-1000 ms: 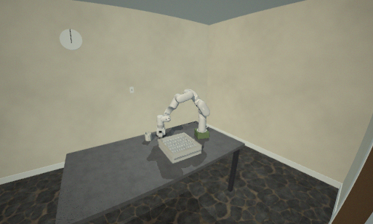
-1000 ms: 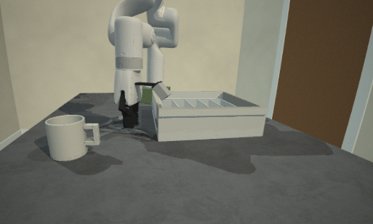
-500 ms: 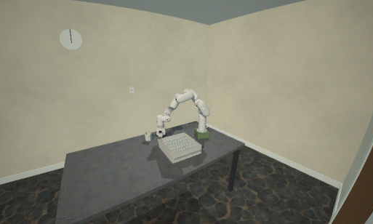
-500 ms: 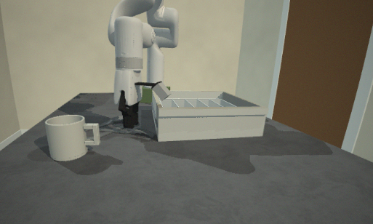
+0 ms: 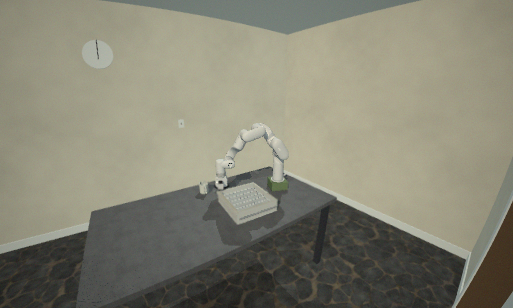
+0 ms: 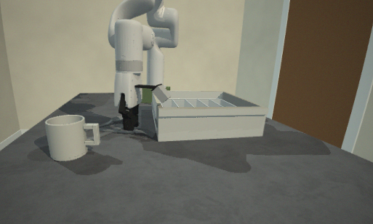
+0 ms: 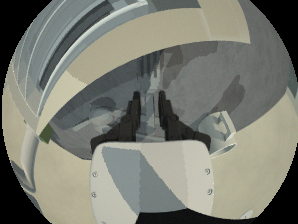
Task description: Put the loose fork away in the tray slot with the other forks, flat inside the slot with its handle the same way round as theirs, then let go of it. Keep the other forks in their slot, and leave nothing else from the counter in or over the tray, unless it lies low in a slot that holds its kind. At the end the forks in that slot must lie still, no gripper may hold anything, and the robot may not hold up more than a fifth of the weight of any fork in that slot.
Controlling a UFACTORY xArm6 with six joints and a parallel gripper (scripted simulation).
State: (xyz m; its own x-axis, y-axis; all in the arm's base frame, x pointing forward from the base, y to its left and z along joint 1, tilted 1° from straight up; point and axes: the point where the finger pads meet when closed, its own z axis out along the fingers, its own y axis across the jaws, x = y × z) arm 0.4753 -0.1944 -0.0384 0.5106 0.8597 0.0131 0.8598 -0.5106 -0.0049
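The cutlery tray lies 5 cm behind my hand, 26 cm to the left of it and 1 cm above it. The rest, counted from my hand: white mug 9 cm ahead, 15 cm to the right.
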